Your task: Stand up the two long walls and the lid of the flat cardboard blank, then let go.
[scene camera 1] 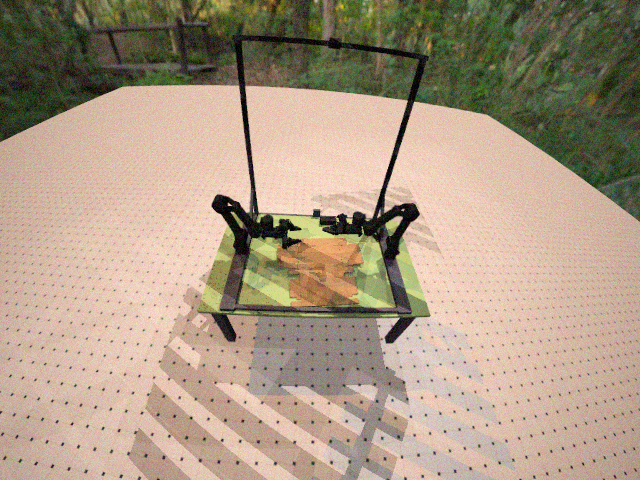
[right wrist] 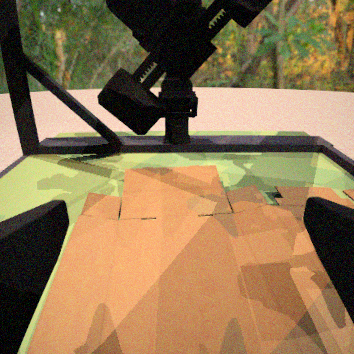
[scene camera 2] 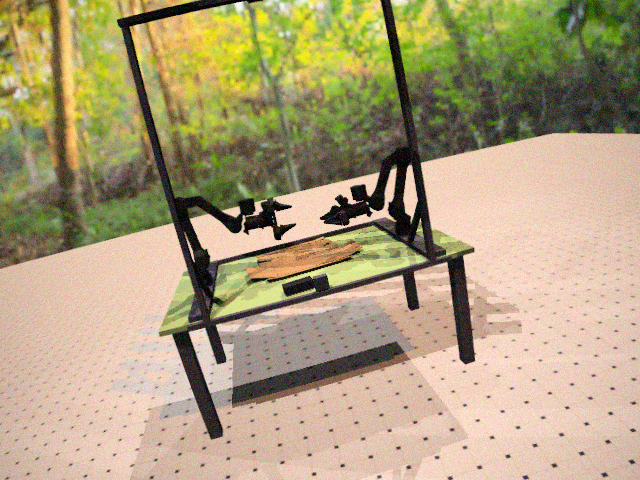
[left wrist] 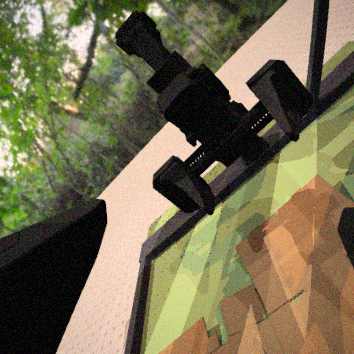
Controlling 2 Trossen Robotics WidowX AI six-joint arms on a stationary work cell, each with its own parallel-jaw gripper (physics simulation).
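Seen in the pictures: left gripper, fingertip midpoint: [scene camera 1: 322, 229] [right wrist: 182, 53] [scene camera 2: 294, 215] [left wrist: 224, 214]; right gripper, fingertip midpoint: [scene camera 1: 301, 234] [right wrist: 187, 210] [scene camera 2: 321, 220] [left wrist: 248, 175]; left arm's base, origin of the base link: [scene camera 1: 389, 255] [right wrist: 176, 139]; right arm's base, origin of the base link: [scene camera 1: 241, 250] [scene camera 2: 404, 233] [left wrist: 254, 151].
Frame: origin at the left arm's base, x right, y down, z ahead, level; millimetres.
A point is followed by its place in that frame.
The brown cardboard blank [scene camera 1: 330, 289] {x -245, y 12, z 389 mm} [scene camera 2: 305, 258] {x -80, y 20, z 457 mm} [left wrist: 285, 290] {x -70, y 16, z 586 mm} [right wrist: 165, 280] {x 16, y 17, z 435 mm} lies flat on the green table, its walls and lid all down. Both grippers hang above it and face each other, apart from the cardboard. My left gripper [scene camera 1: 324, 230] {x -1, y -203, z 446 mm} [scene camera 2: 292, 215] {x -1, y -203, z 446 mm} [left wrist: 224, 215] {x -1, y -203, z 446 mm} [right wrist: 182, 53] {x -1, y -203, z 446 mm} is open and empty, rolled so that its fingers sit on a slant in the right wrist view. My right gripper [scene camera 1: 299, 234] {x 1, y -151, z 557 mm} [scene camera 2: 322, 219] {x 1, y -151, z 557 mm} [left wrist: 248, 175] {x 1, y -151, z 557 mm} [right wrist: 187, 210] {x 1, y -151, z 557 mm} is open and empty, its fingers spread to both sides of the blank in its own wrist view. Shadows blur the creases.
The green table [scene camera 1: 212, 294] {x -300, y 19, z 1015 mm} [scene camera 2: 457, 249] {x 332, y 19, z 1009 mm} has dark rails along its edges. A tall black frame [scene camera 1: 246, 129] {x 340, y -594, z 881 mm} [scene camera 2: 151, 124] {x 379, y -675, z 37 mm} rises at one long side. Small black boxes [scene camera 1: 327, 220] {x 287, y -16, z 385 mm} [scene camera 2: 298, 285] {x 331, y -9, z 378 mm} stand near that side, beside the blank.
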